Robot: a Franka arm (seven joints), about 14 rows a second.
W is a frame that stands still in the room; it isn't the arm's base.
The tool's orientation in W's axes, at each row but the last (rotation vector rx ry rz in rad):
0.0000, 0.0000, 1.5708
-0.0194, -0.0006, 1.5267
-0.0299, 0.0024, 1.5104
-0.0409, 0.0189, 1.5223
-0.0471, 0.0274, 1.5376
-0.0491, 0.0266, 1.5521
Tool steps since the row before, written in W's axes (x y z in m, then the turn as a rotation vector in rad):
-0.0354, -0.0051, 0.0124, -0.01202, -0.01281, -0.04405
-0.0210, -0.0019, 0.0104, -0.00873, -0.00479, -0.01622
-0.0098, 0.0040, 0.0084, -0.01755, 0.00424, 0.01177
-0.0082, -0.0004, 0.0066, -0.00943, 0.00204, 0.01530
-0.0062, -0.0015, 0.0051, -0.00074, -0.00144, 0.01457
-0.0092, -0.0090, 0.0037, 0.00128, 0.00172, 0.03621
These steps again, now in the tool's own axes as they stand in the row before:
-0.0051, 0.0354, 0.0124, -0.01281, 0.01202, -0.04405
-0.0029, 0.0208, 0.0106, -0.00498, 0.00872, -0.01617
0.0032, 0.0099, 0.0086, 0.00293, 0.01756, 0.01215
-0.0010, 0.0081, 0.0067, 0.00100, 0.00929, 0.01549
-0.0019, 0.0061, 0.0051, -0.00215, 0.00050, 0.01449
-0.0093, 0.0090, 0.0034, 0.00000, -0.00178, 0.03623

